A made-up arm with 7 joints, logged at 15 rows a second.
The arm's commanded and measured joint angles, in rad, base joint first. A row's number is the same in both.
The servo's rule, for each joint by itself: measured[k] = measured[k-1] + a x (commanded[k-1-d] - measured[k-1]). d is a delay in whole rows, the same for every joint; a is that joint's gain. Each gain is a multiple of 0.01, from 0.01 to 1. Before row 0 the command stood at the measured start. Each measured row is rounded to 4 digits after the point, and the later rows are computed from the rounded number. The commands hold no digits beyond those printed.
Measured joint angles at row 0:
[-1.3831, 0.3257, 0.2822, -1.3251, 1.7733, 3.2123, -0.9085]
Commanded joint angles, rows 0 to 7:
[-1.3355, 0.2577, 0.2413, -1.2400, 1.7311, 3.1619, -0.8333]
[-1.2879, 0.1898, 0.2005, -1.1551, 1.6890, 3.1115, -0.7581]
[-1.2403, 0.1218, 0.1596, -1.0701, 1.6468, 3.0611, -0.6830]
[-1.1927, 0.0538, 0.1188, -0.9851, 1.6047, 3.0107, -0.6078]
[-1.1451, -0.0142, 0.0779, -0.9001, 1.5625, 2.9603, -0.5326]
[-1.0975, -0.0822, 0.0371, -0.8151, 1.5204, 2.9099, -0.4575]
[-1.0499, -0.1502, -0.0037, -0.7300, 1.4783, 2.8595, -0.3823]
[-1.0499, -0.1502, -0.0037, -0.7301, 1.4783, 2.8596, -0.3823]
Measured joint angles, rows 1 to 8:
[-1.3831, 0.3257, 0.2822, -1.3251, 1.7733, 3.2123, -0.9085]
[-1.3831, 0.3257, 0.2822, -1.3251, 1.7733, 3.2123, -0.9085]
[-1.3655, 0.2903, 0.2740, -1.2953, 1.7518, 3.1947, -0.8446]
[-1.3368, 0.2380, 0.2593, -1.2462, 1.7198, 3.1656, -0.7711]
[-1.3011, 0.1776, 0.2394, -1.1846, 1.6826, 3.1290, -0.6962]
[-1.2610, 0.1132, 0.2153, -1.1148, 1.6429, 3.0876, -0.6211]
[-1.2181, 0.0470, 0.1878, -1.0397, 1.6019, 3.0430, -0.5459]
[-1.1735, -0.0202, 0.1577, -0.9611, 1.5603, 2.9964, -0.4708]
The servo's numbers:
d 2
a 0.37 0.52 0.20 0.35 0.51 0.35 0.85

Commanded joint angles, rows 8 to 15:
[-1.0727, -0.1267, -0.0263, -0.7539, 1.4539, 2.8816, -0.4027]
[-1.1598, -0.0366, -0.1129, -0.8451, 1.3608, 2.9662, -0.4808]
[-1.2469, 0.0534, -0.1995, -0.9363, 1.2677, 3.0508, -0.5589]
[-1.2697, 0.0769, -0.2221, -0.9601, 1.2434, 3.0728, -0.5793]
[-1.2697, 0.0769, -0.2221, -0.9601, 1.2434, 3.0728, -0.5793]
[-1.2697, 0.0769, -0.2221, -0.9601, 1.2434, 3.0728, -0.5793]
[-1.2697, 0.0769, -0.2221, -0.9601, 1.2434, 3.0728, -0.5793]
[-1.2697, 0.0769, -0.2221, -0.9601, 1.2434, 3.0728, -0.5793]
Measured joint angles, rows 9 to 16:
[-1.1278, -0.0878, 0.1254, -0.8802, 1.5185, 2.9485, -0.3956]
[-1.0990, -0.1202, 0.0996, -0.8277, 1.4980, 2.9174, -0.3843]
[-1.0893, -0.1236, 0.0744, -0.8019, 1.4755, 2.9049, -0.3999]
[-1.1154, -0.0784, 0.0369, -0.8170, 1.4170, 2.9264, -0.4687]
[-1.1641, -0.0099, -0.0104, -0.8588, 1.3409, 2.9699, -0.5454]
[-1.2032, 0.0352, -0.0527, -0.8943, 1.2912, 3.0059, -0.5742]
[-1.2278, 0.0569, -0.0866, -0.9173, 1.2668, 3.0293, -0.5785]
[-1.2433, 0.0673, -0.1137, -0.9323, 1.2549, 3.0445, -0.5792]

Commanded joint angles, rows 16 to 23:
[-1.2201, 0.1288, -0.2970, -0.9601, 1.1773, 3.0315, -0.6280]
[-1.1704, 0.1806, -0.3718, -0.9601, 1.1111, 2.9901, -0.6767]
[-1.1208, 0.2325, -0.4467, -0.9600, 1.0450, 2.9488, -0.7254]
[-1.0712, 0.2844, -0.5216, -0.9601, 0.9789, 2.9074, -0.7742]
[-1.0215, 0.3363, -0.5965, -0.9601, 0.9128, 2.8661, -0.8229]
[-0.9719, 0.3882, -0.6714, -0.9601, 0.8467, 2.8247, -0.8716]
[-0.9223, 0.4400, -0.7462, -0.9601, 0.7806, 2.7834, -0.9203]
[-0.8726, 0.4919, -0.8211, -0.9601, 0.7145, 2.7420, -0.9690]
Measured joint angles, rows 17 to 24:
[-1.2531, 0.0723, -0.1354, -0.9420, 1.2490, 3.0544, -0.5793]
[-1.2592, 0.0747, -0.1527, -0.9483, 1.2461, 3.0608, -0.5793]
[-1.2447, 0.1028, -0.1816, -0.9524, 1.2110, 3.0505, -0.6207]
[-1.2172, 0.1433, -0.2196, -0.9551, 1.1601, 3.0294, -0.6683]
[-1.1815, 0.1897, -0.2650, -0.9568, 1.1014, 3.0012, -0.7168]
[-1.1407, 0.2389, -0.3163, -0.9580, 1.0389, 2.9684, -0.7656]
[-1.0966, 0.2895, -0.3723, -0.9587, 0.9746, 2.9326, -0.8143]
[-1.0505, 0.3408, -0.4321, -0.9592, 0.9094, 2.8948, -0.8630]

